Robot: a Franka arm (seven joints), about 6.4 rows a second.
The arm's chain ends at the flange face. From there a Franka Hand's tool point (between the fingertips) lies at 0.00 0.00 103.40 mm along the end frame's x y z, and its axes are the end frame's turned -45 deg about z.
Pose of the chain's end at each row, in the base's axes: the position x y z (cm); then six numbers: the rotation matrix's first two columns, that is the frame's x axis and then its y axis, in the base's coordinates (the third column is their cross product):
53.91, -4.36, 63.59, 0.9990, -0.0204, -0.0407, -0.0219, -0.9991, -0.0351
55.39, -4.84, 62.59, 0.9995, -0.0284, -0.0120, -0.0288, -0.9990, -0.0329
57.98, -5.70, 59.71, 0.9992, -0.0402, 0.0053, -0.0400, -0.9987, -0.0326
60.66, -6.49, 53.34, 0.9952, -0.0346, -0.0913, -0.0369, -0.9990, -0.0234
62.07, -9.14, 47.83, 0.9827, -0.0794, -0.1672, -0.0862, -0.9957, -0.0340
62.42, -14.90, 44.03, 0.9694, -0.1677, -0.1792, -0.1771, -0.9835, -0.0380
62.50, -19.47, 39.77, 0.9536, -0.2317, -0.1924, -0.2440, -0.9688, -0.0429
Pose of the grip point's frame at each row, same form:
53.50, -3.99, 53.27, 0.7219, 0.6920, -0.0040, 0.6909, -0.7209, -0.0536
55.28, -4.50, 52.26, 0.7271, 0.6863, 0.0148, 0.6864, -0.7265, -0.0317
58.05, -5.37, 49.38, 0.7348, 0.6778, 0.0268, 0.6783, -0.7346, -0.0193
59.73, -6.21, 43.05, 0.7298, 0.6819, -0.0480, 0.6776, -0.7309, -0.0811
60.38, -8.65, 37.64, 0.7558, 0.6479, -0.0942, 0.6339, -0.7602, -0.1423
60.66, -14.19, 33.86, 0.8107, 0.5769, -0.0998, 0.5602, -0.8140, -0.1536
60.68, -18.56, 29.63, 0.8468, 0.5212, -0.1057, 0.5018, -0.8489, -0.1664

